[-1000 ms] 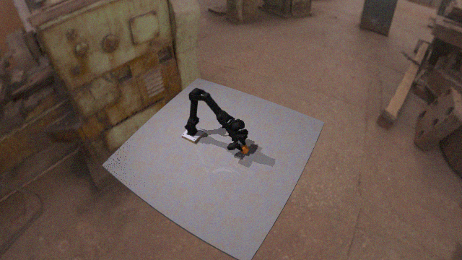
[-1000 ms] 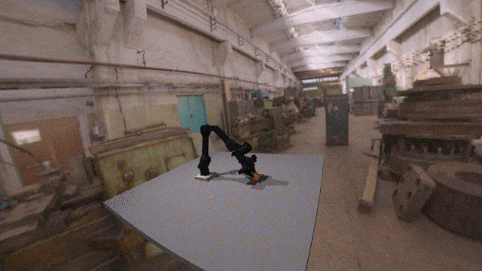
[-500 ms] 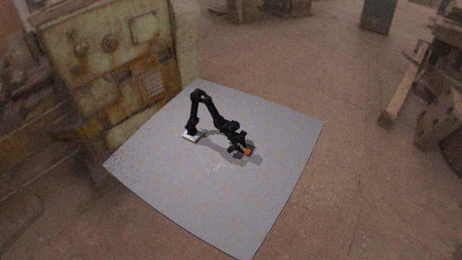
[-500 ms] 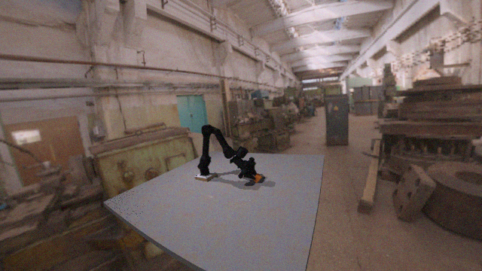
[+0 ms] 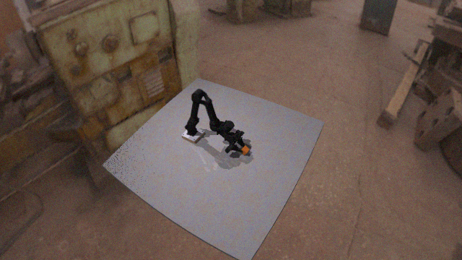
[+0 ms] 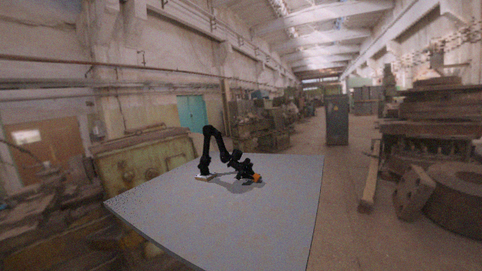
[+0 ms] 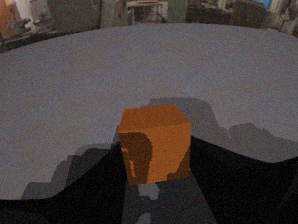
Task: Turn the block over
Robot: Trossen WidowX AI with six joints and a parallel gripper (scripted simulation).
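Now: the orange block 1 cm below my gripper tip.
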